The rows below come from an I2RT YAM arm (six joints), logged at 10 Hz.
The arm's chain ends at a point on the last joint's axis. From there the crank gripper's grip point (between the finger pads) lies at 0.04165 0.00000 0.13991 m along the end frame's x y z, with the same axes.
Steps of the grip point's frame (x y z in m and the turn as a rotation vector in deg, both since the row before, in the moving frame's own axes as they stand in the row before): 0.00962 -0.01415 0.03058 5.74 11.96 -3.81; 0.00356 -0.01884 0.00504 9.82 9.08 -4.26; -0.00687 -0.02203 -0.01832 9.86 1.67 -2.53; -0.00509 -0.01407 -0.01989 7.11 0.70 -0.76; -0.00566 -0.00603 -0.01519 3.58 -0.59 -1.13; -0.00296 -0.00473 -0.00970 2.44 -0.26 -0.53
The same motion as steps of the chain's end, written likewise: -0.01784 0.00301 0.04306 5.74 11.96 -3.81; -0.01687 0.00822 0.01563 9.82 9.08 -4.26; -0.01034 0.00373 -0.01483 9.86 1.67 -2.53; -0.00667 0.00378 -0.01826 7.11 0.70 -0.76; -0.00412 0.00353 -0.01531 3.58 -0.59 -1.13; -0.00230 0.00161 -0.00975 2.44 -0.26 -0.53
